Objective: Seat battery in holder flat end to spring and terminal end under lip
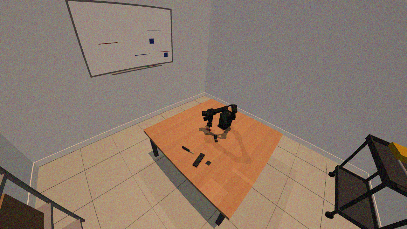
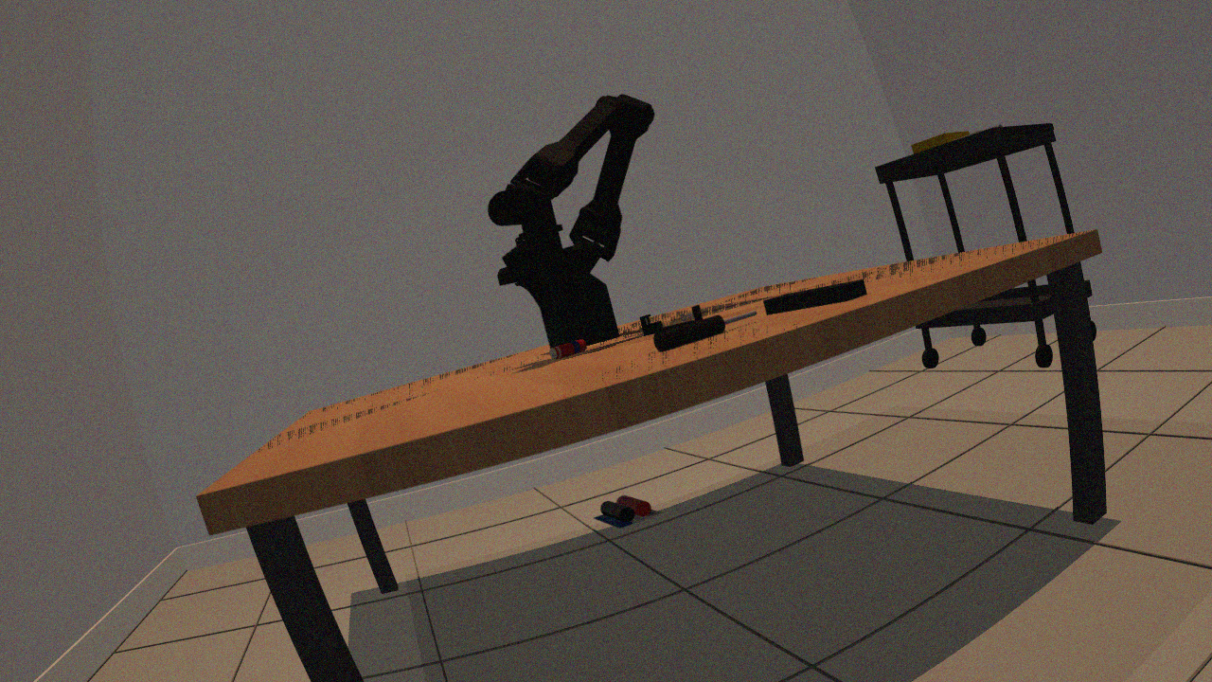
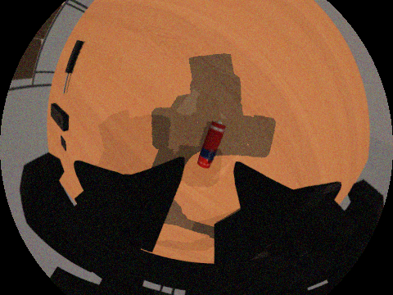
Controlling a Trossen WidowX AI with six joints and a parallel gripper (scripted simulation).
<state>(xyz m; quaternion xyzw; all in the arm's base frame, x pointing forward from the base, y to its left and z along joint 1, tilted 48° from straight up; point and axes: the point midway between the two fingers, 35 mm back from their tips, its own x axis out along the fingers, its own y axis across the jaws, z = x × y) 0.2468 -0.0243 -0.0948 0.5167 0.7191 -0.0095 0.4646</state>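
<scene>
Now: gripper tip 6 cm above the battery. Round my gripper tip: black battery cover (34 cm ahead, 34 cm to the left, 6 cm below); black screwdriver (40 cm ahead, 10 cm to the left, 6 cm below); black remote (39 cm ahead, 26 cm to the left, 5 cm below).
</scene>
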